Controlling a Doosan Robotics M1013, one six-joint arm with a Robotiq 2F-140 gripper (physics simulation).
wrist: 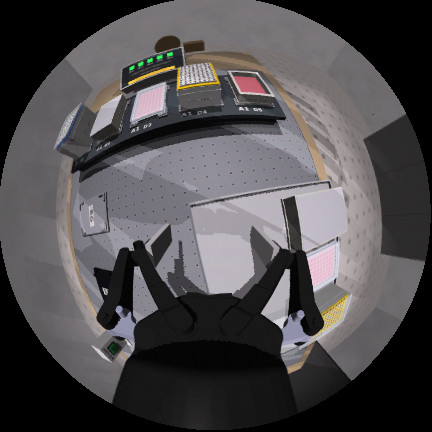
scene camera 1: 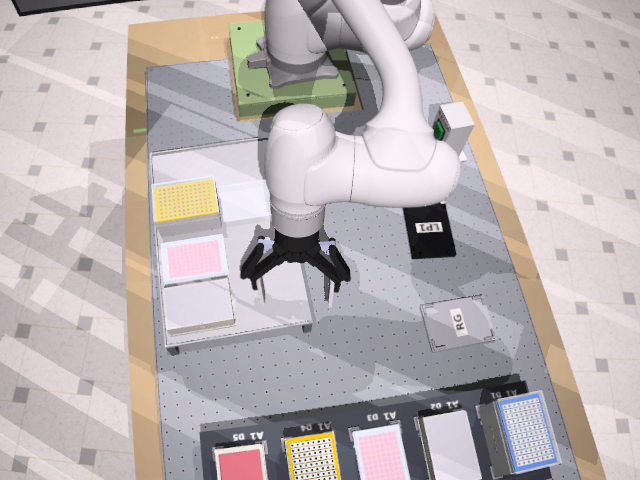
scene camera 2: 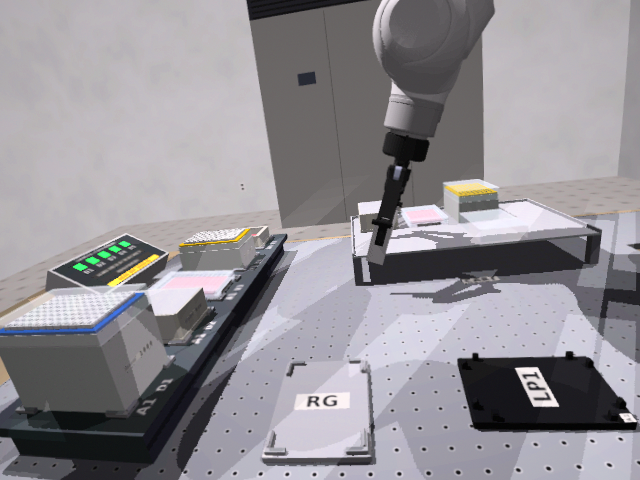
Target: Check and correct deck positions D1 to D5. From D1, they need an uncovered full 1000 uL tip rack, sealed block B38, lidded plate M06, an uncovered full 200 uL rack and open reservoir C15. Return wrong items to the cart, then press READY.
Labels:
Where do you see an RG pad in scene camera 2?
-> At 322, 415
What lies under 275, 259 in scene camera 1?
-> My gripper.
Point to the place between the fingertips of my gripper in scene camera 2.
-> At 379, 249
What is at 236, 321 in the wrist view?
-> My gripper.

